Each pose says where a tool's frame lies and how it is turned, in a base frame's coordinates. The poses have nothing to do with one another.
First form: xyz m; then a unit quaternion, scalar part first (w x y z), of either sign.
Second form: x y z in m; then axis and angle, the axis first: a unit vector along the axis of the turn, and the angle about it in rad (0 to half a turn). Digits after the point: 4 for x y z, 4 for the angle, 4 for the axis.
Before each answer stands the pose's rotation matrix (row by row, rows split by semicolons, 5 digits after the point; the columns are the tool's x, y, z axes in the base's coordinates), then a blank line. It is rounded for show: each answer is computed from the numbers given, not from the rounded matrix.
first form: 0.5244 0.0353 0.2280 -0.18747 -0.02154 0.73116 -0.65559
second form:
-0.92878 -0.27730 -0.24590; 0.21431 0.13948 -0.96676; 0.30238 -0.95060 -0.07012

0.5244 0.0353 0.2280 0.0219 -0.7444 0.6674 2.7644
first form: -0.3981 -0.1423 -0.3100 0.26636 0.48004 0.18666 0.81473
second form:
-0.39724 -0.25481 0.88163; 0.61322 -0.78842 0.04843; 0.68276 0.55987 0.46945

-0.3981 -0.1423 -0.3100 0.4980 0.1937 0.8453 2.6024
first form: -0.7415 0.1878 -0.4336 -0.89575 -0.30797 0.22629 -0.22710
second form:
0.79444 -0.54623 -0.26552; 0.26747 0.70716 -0.65451; 0.54528 0.44895 0.70789

-0.7415 0.1878 -0.4336 0.6928 -0.5090 0.5109 0.9214
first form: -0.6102 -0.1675 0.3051 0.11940 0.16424 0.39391 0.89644
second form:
-0.91754 -0.08468 0.38853; 0.34346 -0.66116 0.66701; 0.20040 0.74545 0.63572

-0.6102 -0.1675 0.3051 0.1654 0.3967 0.9029 2.9022
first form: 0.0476 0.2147 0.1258 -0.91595 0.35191 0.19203 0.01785
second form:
0.92561 0.16785 -0.33922; 0.10246 0.75168 0.65152; 0.36434 -0.63781 0.67857

0.0476 0.2147 0.1258 -0.8769 -0.4785 -0.0445 0.8259
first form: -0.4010 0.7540 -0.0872 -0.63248 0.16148 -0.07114 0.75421
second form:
-0.14779 0.93107 0.33357; -0.97702 -0.18982 0.09696; 0.15359 -0.31157 0.93773

-0.4010 0.7540 -0.0872 -0.2085 0.0918 -0.9737 1.7721
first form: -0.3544 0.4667 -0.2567 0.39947 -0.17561 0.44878 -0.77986
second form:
-0.61917 0.46544 0.63245; -0.78068 -0.27804 -0.55967; -0.08465 -0.84027 0.53552

-0.3544 0.4667 -0.2567 -0.1916 0.4895 -0.8507 2.3197
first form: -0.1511 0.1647 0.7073 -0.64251 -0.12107 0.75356 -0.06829
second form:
-0.14504 -0.27022 -0.95181; -0.09471 0.96136 -0.25850; 0.98488 0.05266 -0.16503

-0.1511 0.1647 0.7073 0.1580 -0.9834 0.0891 1.7460
